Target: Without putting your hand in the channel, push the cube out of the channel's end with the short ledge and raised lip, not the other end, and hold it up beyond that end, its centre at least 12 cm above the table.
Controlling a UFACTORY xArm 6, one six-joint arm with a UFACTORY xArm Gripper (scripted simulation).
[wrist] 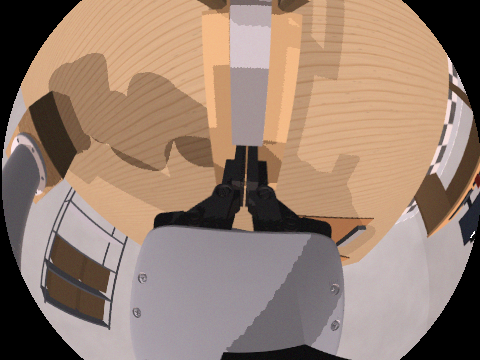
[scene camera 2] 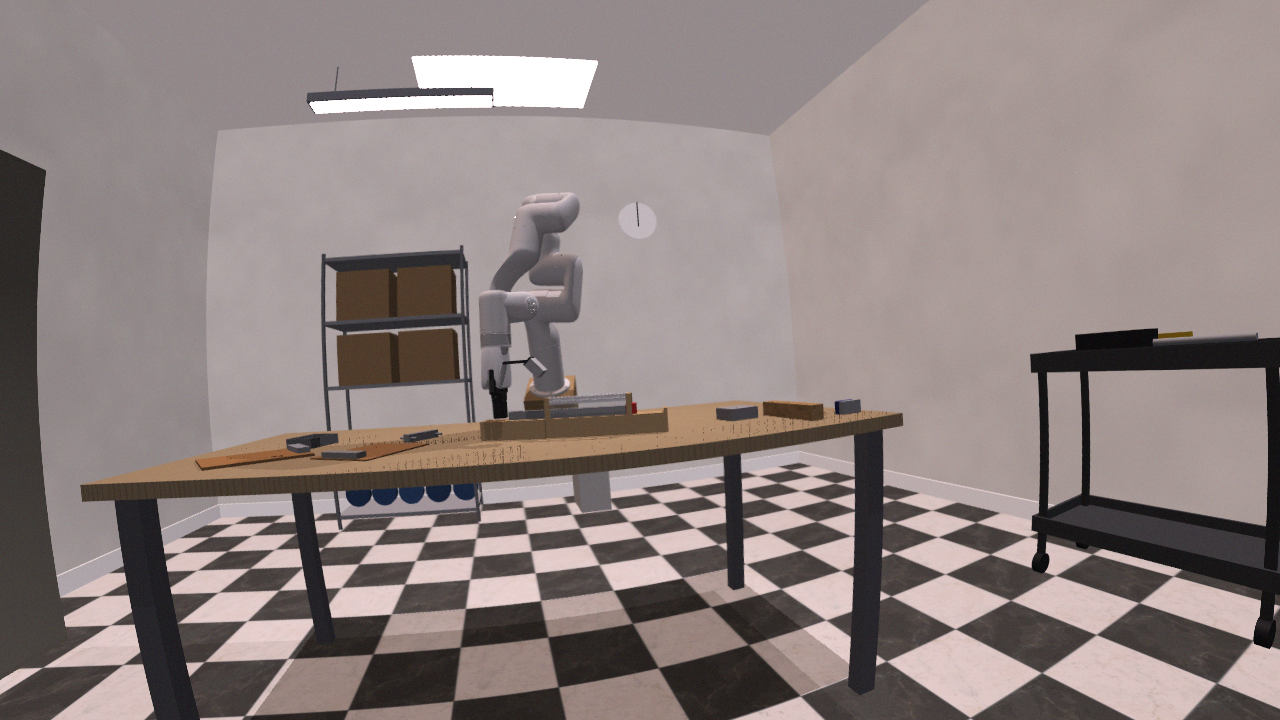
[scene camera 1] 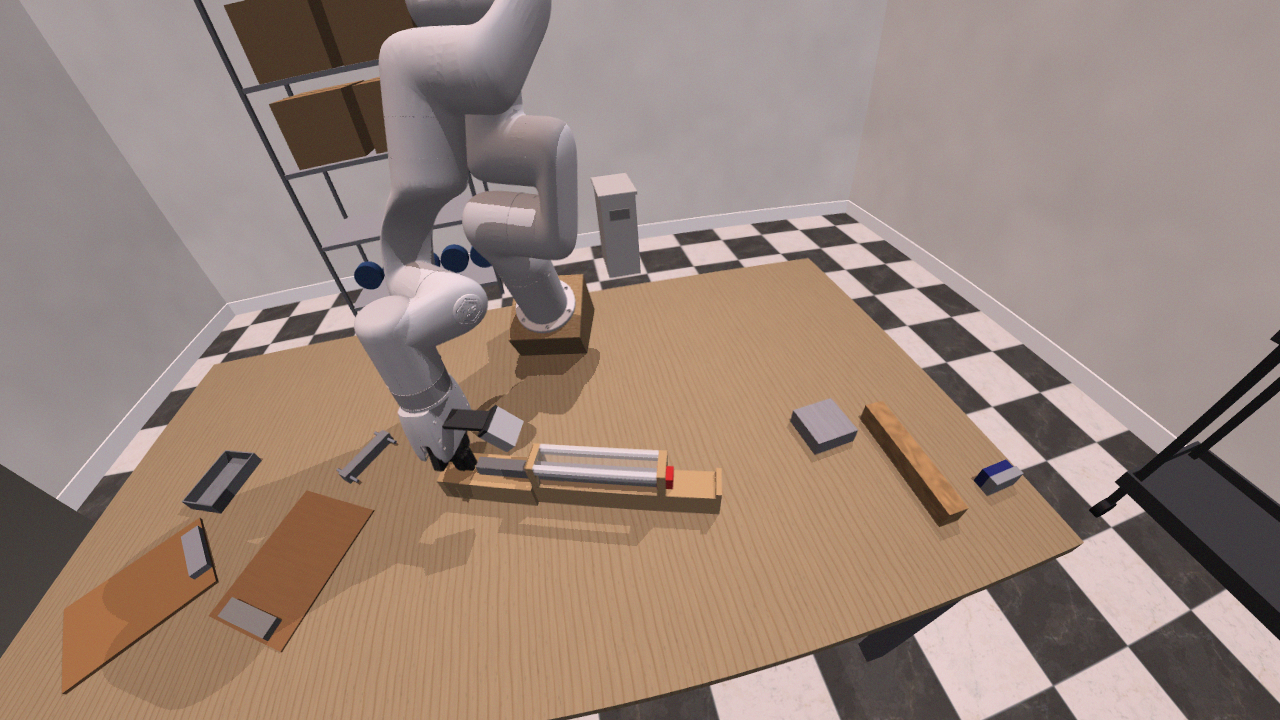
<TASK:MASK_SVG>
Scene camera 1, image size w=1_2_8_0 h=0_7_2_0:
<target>gripper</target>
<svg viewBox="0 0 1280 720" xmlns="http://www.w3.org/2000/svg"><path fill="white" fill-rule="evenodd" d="M448 373L451 378L451 386L441 400L419 410L407 410L399 406L398 416L410 445L421 461L426 461L430 457L435 471L443 472L449 462L452 461L454 466L460 471L474 471L477 460L469 448L470 440L466 431L479 431L477 437L508 452L515 447L524 421L497 405L494 405L489 411L471 410L462 389L450 373Z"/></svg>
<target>grey pusher rod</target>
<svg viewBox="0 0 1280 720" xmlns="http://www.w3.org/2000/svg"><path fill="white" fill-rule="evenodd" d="M476 464L476 469L481 475L528 479L524 470L526 460L480 457Z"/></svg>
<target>grey bar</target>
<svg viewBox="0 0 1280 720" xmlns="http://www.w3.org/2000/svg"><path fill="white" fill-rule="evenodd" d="M389 432L381 430L378 433L375 431L374 434L376 436L342 470L337 468L338 474L350 484L353 481L359 483L360 480L357 477L391 442L397 443Z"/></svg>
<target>wooden beam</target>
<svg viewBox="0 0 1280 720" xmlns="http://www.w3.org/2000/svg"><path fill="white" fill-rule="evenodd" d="M865 405L860 417L861 421L893 462L937 525L941 527L958 521L969 509L918 443L883 401Z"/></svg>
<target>grey tray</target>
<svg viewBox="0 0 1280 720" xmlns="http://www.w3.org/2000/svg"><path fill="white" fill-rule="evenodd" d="M262 460L252 452L225 450L182 502L191 509L221 514Z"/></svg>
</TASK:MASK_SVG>
